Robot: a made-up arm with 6 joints.
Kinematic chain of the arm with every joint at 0, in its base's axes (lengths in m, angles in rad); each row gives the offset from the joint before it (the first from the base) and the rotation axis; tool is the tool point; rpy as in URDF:
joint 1: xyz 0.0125 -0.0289 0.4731 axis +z
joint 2: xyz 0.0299 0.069 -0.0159 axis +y
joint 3: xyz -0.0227 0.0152 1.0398 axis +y
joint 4: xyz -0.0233 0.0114 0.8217 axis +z
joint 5: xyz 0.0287 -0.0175 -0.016 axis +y
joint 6: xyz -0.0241 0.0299 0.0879 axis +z
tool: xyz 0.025 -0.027 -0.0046 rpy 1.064 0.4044 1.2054
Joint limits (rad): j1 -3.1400..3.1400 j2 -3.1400..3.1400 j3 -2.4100..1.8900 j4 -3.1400..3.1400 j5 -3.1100..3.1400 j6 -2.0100..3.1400
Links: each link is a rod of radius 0.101 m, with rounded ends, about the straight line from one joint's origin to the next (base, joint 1, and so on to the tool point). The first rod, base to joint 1, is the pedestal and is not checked.
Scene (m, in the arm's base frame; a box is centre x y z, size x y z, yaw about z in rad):
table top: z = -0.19
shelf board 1: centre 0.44 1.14 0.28 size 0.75 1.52 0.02 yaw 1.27
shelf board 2: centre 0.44 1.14 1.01 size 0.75 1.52 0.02 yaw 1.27
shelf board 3: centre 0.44 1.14 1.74 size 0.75 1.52 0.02 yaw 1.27
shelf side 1: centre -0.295 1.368 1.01 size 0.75 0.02 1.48 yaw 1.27
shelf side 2: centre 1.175 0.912 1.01 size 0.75 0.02 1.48 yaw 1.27
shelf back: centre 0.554 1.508 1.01 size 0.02 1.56 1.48 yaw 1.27
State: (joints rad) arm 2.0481 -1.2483 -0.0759 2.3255 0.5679 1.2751
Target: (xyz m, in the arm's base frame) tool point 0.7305 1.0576 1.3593
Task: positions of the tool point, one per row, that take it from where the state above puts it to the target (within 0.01 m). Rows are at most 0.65 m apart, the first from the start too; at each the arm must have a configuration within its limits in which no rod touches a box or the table.
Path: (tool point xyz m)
1: 0.3468 -1.6464 1.3947
2: 0.0059 -1.3224 1.8093
3: -0.1776 -0.8251 2.0611
4: -0.1548 -0.2895 2.1167
5: 0.0406 0.1444 1.9834
6: 0.3095 0.3848 1.7067
7: 0.5325 0.4192 1.3593
8: 0.6086 0.5345 1.3887
9: 0.6681 0.6598 1.4052
10: 0.7087 0.7916 1.4069
11: 0.7294 0.9257 1.3919
12: 0.7305 1.0576 1.3593

